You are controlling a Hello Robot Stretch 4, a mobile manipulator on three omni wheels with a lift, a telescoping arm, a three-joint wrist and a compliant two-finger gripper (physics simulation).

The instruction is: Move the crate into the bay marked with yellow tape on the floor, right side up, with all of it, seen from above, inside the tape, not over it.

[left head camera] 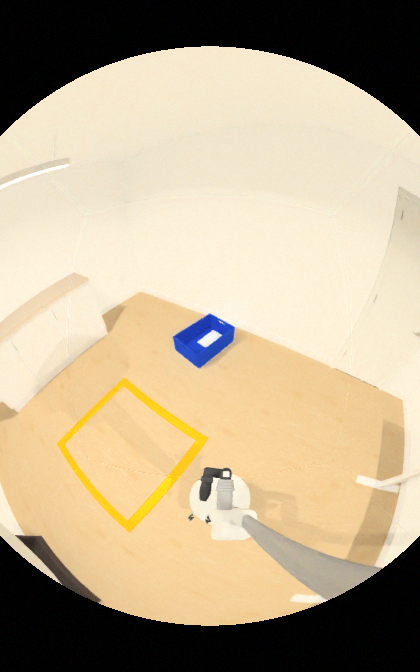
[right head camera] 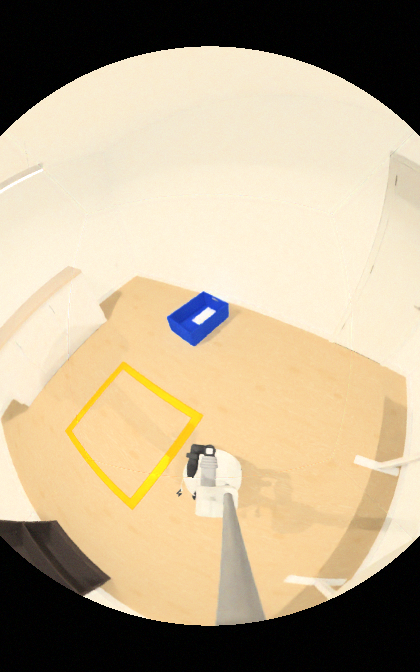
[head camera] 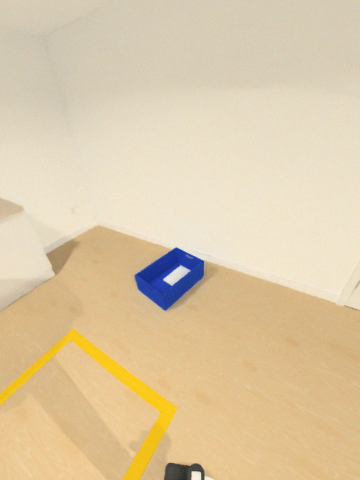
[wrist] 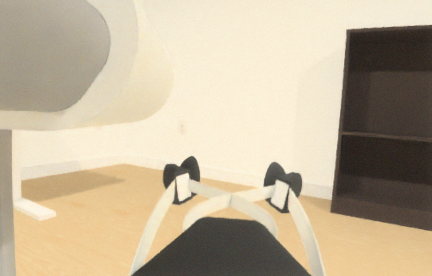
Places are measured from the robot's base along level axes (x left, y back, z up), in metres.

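Pixels of known places: gripper, fingertip midpoint: (wrist: pixel 231 175).
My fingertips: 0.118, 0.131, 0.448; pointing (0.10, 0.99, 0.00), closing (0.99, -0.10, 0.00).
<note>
Behind a point stands the place of what it marks, as x, y, z.
The blue crate (head camera: pixel 150 291) @(0.401, -1.368, 0.118) (left head camera: pixel 187 352) (right head camera: pixel 181 330) stands upright on the floor near the far wall, open side up, with a white patch on its inside bottom. The yellow tape bay (head camera: pixel 120 371) @(0.541, -0.722, -0.027) (left head camera: pixel 161 413) (right head camera: pixel 124 367) is a four-sided outline on the floor, nearer and to the left of the crate; the crate is wholly outside it. My gripper (left head camera: pixel 199 518) (right head camera: pixel 187 494) (wrist: pixel 231 175) @(0.118, 0.131, 0.448) is open and empty, its two dark fingertips apart in the wrist view. It is beside my base, right of the bay in the head views and well away from the crate.
A white cabinet (head camera: pixel 22 255) @(1.697, -1.542, 0.426) (left head camera: pixel 45 350) (right head camera: pixel 45 345) stands at the left. A dark bookshelf (left head camera: pixel 60 565) (right head camera: pixel 42 542) (wrist: pixel 340 125) @(0.858, 1.396, 0.489) stands at the lower left. White table feet (left head camera: pixel 377 483) (right head camera: pixel 376 465) (wrist: pixel 35 209) rest on the floor. The far wall (head camera: pixel 225 175) @(-0.311, -1.922, 1.013) rises close behind the crate.
</note>
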